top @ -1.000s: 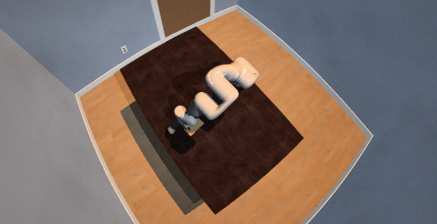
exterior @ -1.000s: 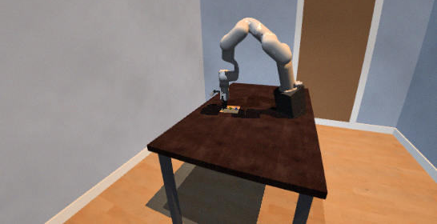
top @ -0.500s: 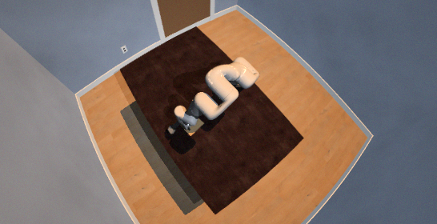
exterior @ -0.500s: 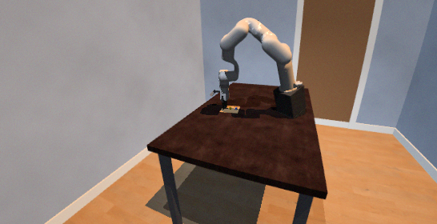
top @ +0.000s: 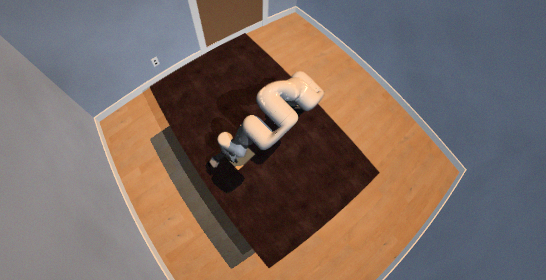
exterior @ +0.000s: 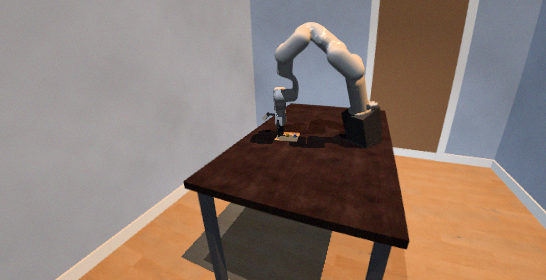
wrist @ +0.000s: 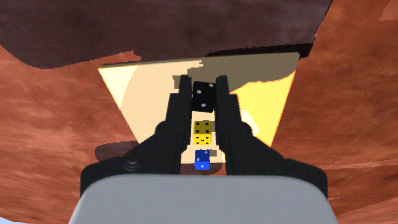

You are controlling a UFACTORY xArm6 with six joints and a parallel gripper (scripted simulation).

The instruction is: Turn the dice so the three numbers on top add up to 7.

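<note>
Now: hand 1 cm above the black die. From my hand the other things lie so: mat (5 cm behind, 3 cm below); then blue die (10 cm behind, 1 cm to the right, 2 cm below); then yellow die (5 cm behind, 2 cm below).
</note>
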